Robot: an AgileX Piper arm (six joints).
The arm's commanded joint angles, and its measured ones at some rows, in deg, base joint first. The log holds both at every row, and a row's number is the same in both.
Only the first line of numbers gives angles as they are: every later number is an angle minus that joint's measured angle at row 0.
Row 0, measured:
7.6, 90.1, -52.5, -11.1, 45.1, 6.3
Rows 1 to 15, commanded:
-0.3, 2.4, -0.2, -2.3, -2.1, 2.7
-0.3, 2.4, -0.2, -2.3, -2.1, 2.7
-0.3, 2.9, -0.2, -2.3, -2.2, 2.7
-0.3, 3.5, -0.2, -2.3, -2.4, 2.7
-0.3, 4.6, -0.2, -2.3, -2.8, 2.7
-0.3, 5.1, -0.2, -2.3, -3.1, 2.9
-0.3, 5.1, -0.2, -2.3, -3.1, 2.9
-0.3, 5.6, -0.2, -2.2, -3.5, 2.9
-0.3, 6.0, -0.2, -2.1, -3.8, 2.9
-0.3, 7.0, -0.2, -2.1, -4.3, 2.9
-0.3, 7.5, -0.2, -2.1, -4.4, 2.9
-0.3, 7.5, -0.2, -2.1, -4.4, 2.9
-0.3, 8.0, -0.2, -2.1, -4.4, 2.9
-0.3, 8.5, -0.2, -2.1, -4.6, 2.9
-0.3, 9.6, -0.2, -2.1, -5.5, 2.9
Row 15, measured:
-0.2, 8.3, 0.0, -1.7, -4.2, 2.5
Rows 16 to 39, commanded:
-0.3, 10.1, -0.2, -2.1, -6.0, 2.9
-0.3, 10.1, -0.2, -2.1, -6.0, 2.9
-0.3, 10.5, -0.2, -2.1, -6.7, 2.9
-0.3, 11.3, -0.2, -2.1, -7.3, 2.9
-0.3, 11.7, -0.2, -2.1, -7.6, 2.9
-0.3, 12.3, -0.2, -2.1, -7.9, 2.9
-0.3, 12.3, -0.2, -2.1, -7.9, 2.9
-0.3, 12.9, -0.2, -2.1, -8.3, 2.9
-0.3, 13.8, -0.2, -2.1, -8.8, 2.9
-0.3, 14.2, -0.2, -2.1, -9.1, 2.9
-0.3, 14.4, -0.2, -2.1, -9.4, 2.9
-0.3, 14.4, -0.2, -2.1, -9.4, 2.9
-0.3, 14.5, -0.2, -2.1, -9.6, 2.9
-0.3, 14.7, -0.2, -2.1, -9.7, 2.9
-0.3, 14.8, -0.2, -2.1, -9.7, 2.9
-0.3, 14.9, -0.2, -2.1, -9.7, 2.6
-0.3, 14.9, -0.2, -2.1, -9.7, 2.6
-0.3, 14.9, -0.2, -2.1, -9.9, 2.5
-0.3, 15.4, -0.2, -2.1, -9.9, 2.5
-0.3, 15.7, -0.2, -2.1, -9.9, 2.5
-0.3, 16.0, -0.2, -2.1, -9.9, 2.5
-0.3, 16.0, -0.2, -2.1, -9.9, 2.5
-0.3, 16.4, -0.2, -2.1, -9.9, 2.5
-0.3, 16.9, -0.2, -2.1, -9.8, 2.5
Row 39, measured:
-0.2, 16.1, 0.0, -1.9, -9.7, 2.6
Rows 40 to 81, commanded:
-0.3, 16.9, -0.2, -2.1, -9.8, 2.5
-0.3, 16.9, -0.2, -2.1, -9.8, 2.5
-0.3, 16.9, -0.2, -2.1, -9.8, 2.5
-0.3, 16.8, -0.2, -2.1, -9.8, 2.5
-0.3, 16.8, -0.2, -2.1, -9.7, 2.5
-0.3, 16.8, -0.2, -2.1, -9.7, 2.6
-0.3, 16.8, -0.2, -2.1, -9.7, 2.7
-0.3, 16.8, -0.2, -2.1, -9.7, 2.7
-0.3, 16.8, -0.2, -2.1, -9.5, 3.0
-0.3, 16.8, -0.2, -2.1, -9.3, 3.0
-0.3, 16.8, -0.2, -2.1, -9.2, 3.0
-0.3, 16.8, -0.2, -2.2, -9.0, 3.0
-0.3, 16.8, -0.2, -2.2, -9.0, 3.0
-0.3, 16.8, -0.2, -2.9, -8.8, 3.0
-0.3, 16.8, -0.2, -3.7, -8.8, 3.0
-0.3, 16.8, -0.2, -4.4, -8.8, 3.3
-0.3, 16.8, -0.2, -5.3, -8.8, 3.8
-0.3, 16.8, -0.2, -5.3, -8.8, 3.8
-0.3, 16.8, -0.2, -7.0, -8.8, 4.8
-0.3, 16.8, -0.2, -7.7, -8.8, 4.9
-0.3, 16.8, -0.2, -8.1, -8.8, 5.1
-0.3, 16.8, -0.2, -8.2, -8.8, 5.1
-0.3, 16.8, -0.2, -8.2, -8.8, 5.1
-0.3, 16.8, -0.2, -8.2, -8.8, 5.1
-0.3, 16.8, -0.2, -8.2, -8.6, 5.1
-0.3, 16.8, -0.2, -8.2, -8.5, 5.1
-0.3, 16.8, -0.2, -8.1, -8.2, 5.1
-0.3, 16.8, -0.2, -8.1, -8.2, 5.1
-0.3, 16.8, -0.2, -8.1, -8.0, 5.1
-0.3, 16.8, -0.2, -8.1, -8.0, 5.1
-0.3, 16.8, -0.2, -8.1, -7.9, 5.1
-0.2, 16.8, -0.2, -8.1, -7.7, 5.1
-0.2, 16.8, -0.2, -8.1, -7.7, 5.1
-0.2, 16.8, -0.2, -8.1, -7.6, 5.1
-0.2, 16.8, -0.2, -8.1, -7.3, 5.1
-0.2, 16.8, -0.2, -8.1, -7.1, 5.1
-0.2, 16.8, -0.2, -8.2, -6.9, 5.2
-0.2, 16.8, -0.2, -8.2, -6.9, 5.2
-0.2, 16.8, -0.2, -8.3, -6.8, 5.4
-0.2, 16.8, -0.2, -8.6, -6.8, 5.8
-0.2, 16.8, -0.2, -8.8, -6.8, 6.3
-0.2, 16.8, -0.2, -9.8, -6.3, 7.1
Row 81, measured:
-0.3, 16.6, 0.0, -7.8, -7.9, 5.6
